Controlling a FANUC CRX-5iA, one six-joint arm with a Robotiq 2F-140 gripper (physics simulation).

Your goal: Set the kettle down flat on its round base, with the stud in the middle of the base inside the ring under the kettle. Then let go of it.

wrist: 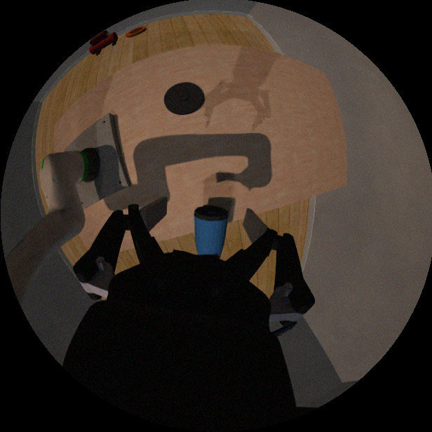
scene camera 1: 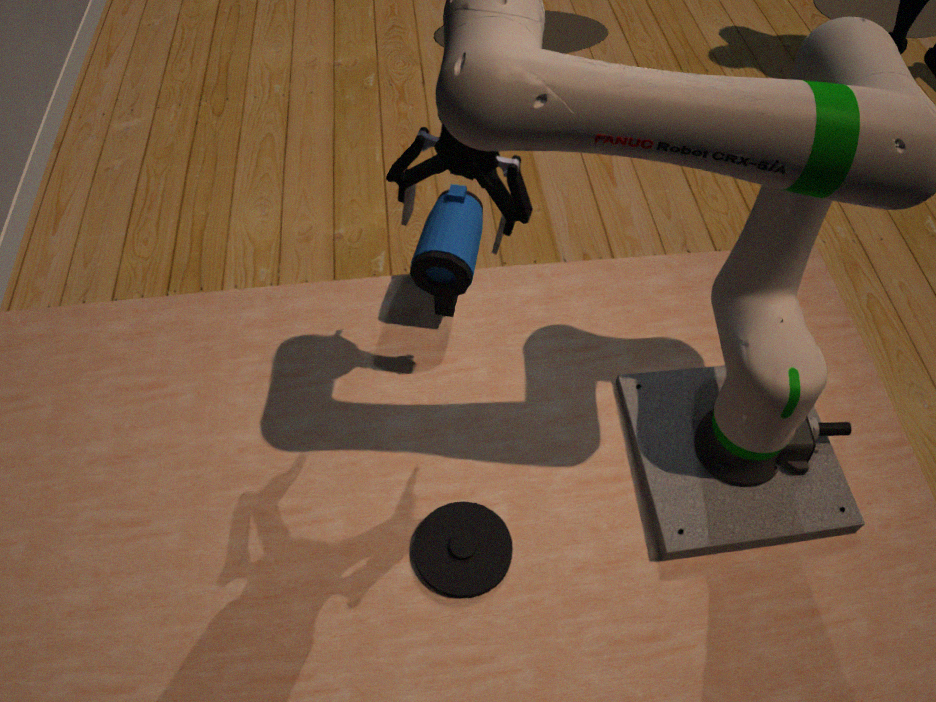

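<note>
The blue kettle (scene camera 1: 452, 230) (wrist: 210, 235) is at the table's far edge, well away from its base. Its axis is tilted in the scene view, with the dark-rimmed end toward the camera and a black part jutting from that end. Whether it touches the table cannot be told. My gripper (scene camera 1: 451, 237) (wrist: 205, 210) is wide open, one finger on each side of the kettle, with gaps visible between the pads and its body. The round black base (scene camera 1: 434, 566) (wrist: 175, 102) lies flat nearer the scene camera, its central stud (scene camera 1: 461, 547) (wrist: 185, 98) facing up.
The robot's grey mounting plate (scene camera 1: 718, 517) (wrist: 107, 135) stands on the right of the table (scene camera 1: 113, 377) in the scene view. The arm reaches above the table's far side. Its shadow crosses the table between kettle and base. Wooden floor (scene camera 1: 287, 188) lies beyond the far edge.
</note>
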